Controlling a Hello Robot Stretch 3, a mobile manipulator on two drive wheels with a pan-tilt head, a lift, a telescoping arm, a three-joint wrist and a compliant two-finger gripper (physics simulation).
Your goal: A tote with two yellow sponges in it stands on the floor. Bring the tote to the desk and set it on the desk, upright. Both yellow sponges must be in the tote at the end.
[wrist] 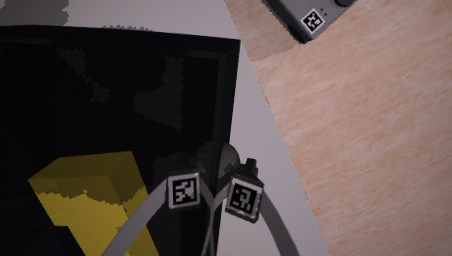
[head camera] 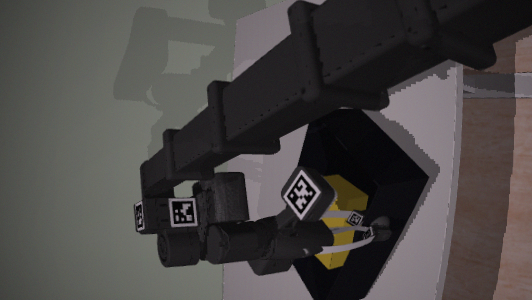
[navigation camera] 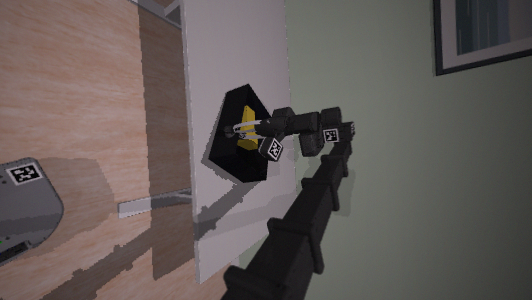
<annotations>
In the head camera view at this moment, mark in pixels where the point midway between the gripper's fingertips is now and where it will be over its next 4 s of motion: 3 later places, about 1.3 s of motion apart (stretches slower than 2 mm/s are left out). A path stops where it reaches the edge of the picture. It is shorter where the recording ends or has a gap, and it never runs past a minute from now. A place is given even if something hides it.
The gripper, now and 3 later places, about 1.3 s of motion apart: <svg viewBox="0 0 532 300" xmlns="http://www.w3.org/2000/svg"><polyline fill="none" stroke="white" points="384,223 395,221 362,226 322,232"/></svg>
</annotations>
